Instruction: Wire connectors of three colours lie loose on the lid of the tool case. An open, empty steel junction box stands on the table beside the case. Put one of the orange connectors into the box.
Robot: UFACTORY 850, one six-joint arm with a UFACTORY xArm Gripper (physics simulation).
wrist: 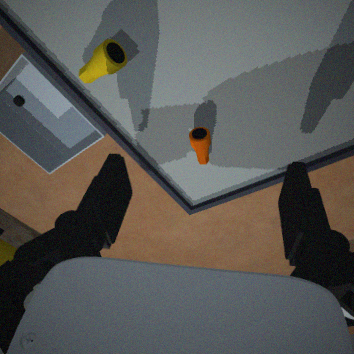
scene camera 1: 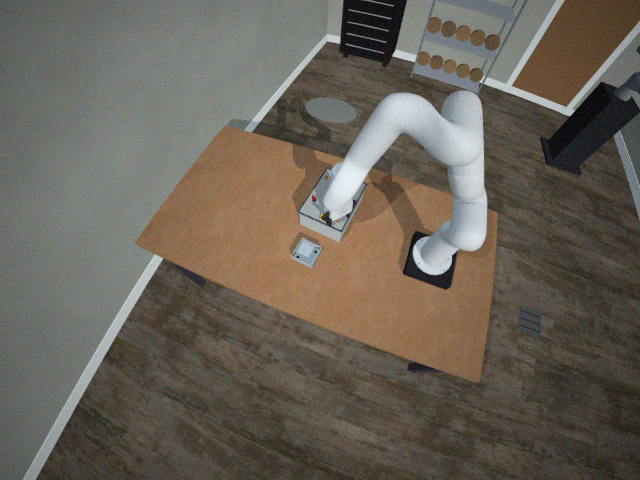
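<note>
An orange connector (wrist: 200,145) (scene camera 1: 336,221) lies on the tool case lid (wrist: 200,50) (scene camera 1: 309,208) near its corner. In the wrist view it appears between the spread fingertips. A yellow connector (wrist: 104,61) (scene camera 1: 321,216) lies near the lid's edge. In the scene view, a red connector (scene camera 1: 313,197) and another orange connector (scene camera 1: 326,177) lie farther back on the lid. The steel junction box (scene camera 1: 302,260) (wrist: 50,167) stands open on the table beside the case. My gripper (scene camera 1: 327,219) (wrist: 202,176) is open and empty above the lid's corner; its exact height is unclear.
The case stands on the brown table (scene camera 1: 232,206) (wrist: 165,235) and its dark lid rim (wrist: 150,172) is raised above the tabletop. The arm's black base plate (scene camera 1: 426,279) is at the table's right part. The arm hides part of the lid in the scene view.
</note>
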